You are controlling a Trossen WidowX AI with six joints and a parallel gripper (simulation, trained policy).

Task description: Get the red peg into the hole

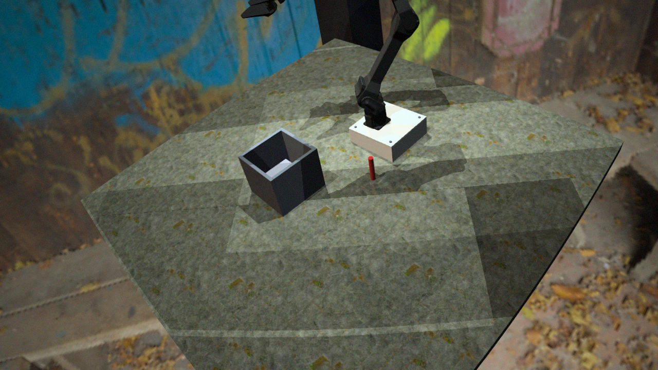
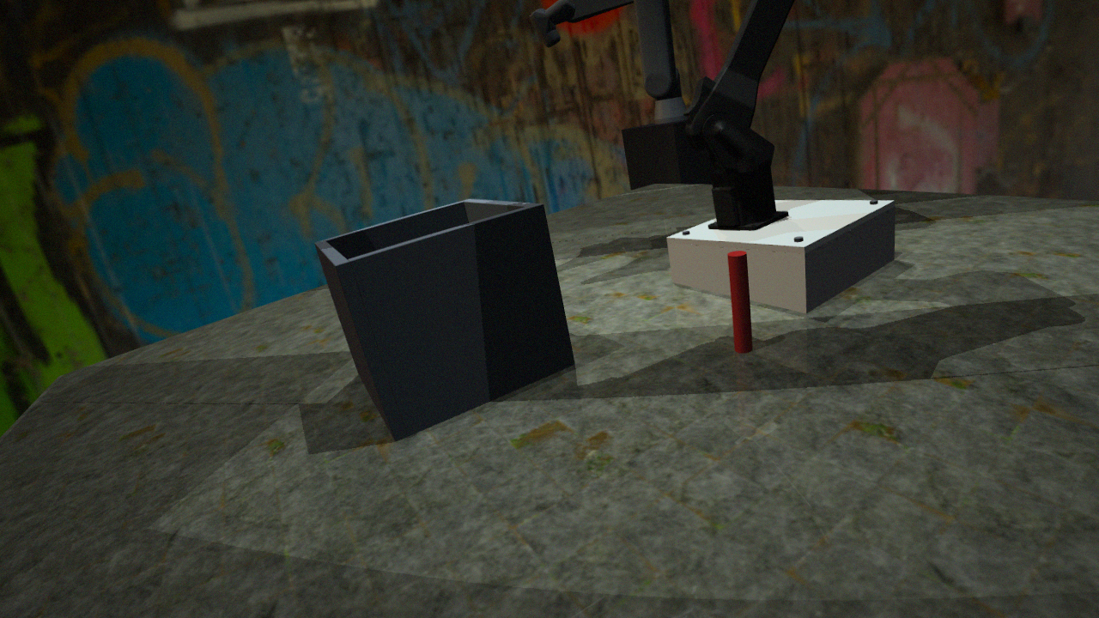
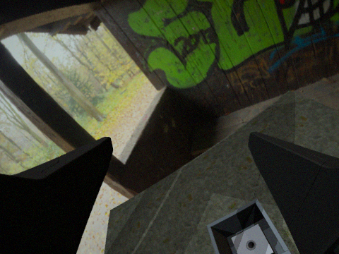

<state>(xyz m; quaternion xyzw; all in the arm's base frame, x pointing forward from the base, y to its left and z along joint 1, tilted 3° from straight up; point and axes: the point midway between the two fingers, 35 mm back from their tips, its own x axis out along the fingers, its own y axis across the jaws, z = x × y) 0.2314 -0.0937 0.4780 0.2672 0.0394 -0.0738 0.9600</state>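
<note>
Right now my gripper tip is 480 mm above the red peg, 230 mm to the right of it and 110 mm past it. Also, from my gripper tip: grey plate: 480 mm below, 60 mm ahead, 50 mm to the left.
</note>
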